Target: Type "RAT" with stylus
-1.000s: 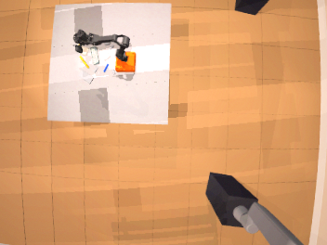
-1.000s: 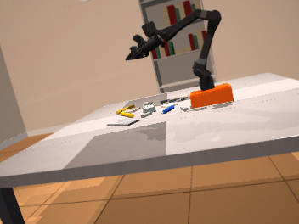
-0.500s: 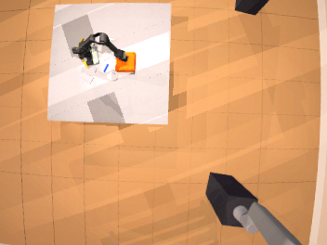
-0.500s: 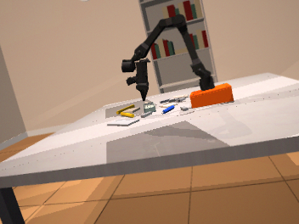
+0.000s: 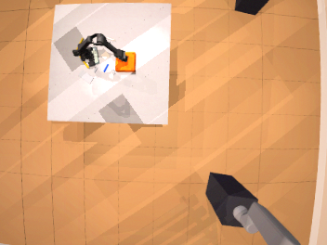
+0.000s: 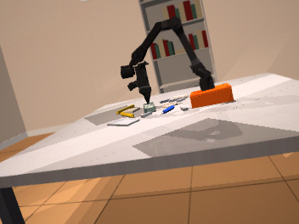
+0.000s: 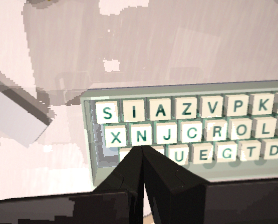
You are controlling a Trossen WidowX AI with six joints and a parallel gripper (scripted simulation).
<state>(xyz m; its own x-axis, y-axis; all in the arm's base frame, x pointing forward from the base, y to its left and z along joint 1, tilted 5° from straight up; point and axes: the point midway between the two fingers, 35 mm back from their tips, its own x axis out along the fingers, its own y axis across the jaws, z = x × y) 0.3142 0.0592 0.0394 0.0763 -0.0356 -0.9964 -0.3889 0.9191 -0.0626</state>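
Right now my gripper tip is 20 mm short of the R key, 50 mm to the left of it and 30 mm above it. Round my gripper tip: white block 160 mm ahead, 90 mm to the right, 40 mm below; grey stylus tip 110 mm behind, 120 mm to the left, 40 mm below; blue stylus 110 mm behind, 90 mm to the left, 40 mm below.
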